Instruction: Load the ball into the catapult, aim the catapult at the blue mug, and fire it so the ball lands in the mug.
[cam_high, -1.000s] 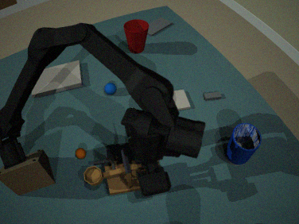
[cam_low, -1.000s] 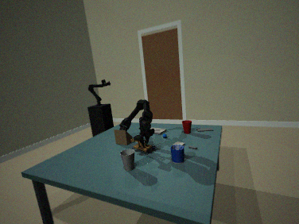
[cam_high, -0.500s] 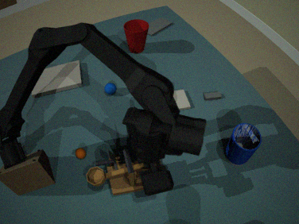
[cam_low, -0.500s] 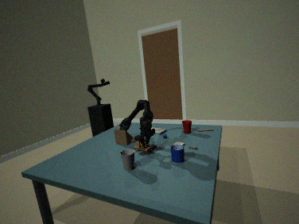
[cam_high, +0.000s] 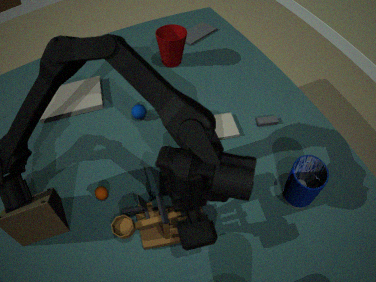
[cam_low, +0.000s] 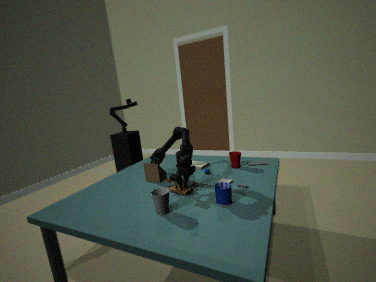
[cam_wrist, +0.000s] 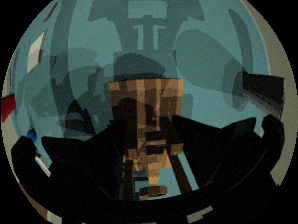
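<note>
My gripper tip is now 120 mm past the orange ball, 160 mm to the right of it and 20 mm above it. From my gripper tip the other things lie so: catapult: 60 mm behind, 40 mm to the left, 20 mm above; blue mug: 260 mm ahead, 90 mm to the right, 10 mm below; white tile: 230 mm ahead, 180 mm to the left, 40 mm below.
</note>
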